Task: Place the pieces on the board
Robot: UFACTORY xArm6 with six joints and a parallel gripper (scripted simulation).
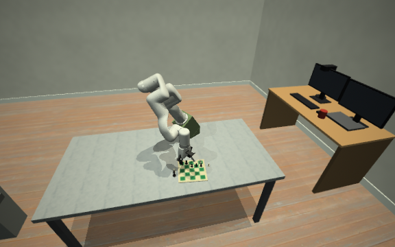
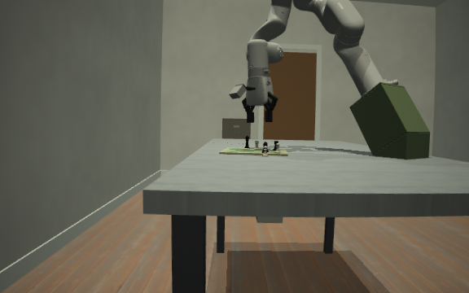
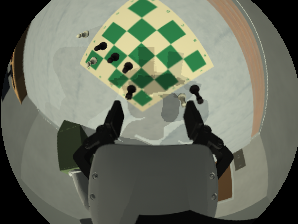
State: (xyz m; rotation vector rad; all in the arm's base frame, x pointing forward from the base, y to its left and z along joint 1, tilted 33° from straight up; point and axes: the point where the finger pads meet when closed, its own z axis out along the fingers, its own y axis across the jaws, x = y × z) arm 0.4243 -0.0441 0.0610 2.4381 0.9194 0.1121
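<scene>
The white rook lies 100 mm below my hand and 90 mm to the right of it. Also, from my hand: chessboard (110 mm below, 50 mm to the left, 20 mm ahead); then black queen (90 mm to the right, 90 mm below, 30 mm ahead).
</scene>
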